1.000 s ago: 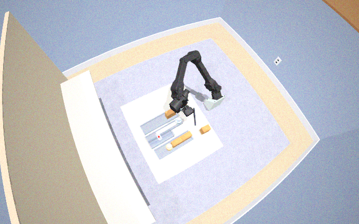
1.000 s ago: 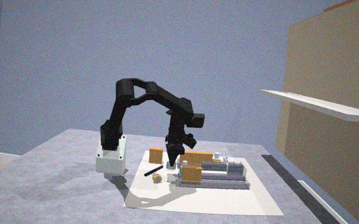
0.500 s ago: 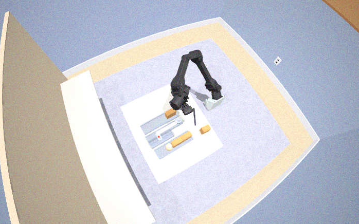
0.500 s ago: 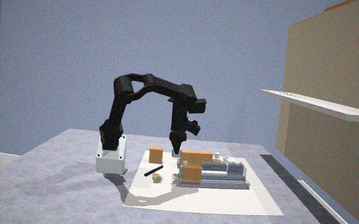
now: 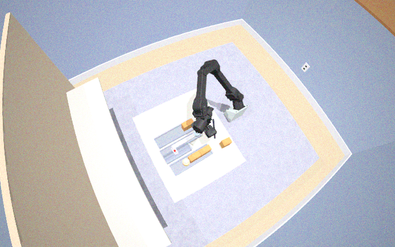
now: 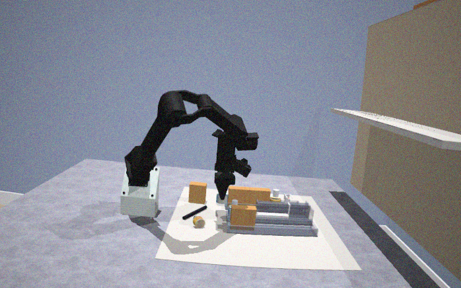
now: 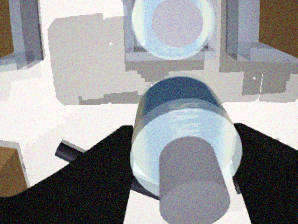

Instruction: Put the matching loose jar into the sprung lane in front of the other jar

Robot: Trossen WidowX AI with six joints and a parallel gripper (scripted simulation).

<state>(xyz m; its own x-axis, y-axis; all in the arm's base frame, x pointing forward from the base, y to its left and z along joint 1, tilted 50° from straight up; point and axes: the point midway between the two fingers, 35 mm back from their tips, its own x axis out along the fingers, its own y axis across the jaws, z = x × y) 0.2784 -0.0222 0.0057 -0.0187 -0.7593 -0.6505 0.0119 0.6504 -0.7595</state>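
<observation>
Right now the black pen is 90 mm behind my gripper tip, 70 mm below it and 30 mm to the left of it. From my gripper tip the other things lie so: red mark 230 mm ahead, 40 mm to the left; then grey rack 190 mm ahead, 60 mm below, 30 mm to the left.
</observation>
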